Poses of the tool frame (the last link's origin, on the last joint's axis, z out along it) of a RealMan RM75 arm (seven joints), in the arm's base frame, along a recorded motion.
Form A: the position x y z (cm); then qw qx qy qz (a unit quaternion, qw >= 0).
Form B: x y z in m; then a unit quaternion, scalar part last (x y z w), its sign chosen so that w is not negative. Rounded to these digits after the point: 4 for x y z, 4 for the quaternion.
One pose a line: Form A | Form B
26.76 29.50 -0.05 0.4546 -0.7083 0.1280 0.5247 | 0.2676 0.2950 -0.0005 -0.7083 0.1280 0.5247 0.4546
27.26 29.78 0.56 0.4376 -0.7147 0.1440 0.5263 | 0.2726 0.2978 0.0056 -0.7147 0.1440 0.5263 0.4376
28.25 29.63 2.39 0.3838 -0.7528 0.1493 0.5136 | 0.2825 0.2963 0.0239 -0.7528 0.1493 0.5136 0.3838
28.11 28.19 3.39 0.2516 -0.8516 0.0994 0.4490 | 0.2811 0.2819 0.0339 -0.8516 0.0994 0.4490 0.2516
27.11 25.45 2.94 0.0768 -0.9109 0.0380 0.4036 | 0.2711 0.2545 0.0294 -0.9109 0.0380 0.4036 0.0768
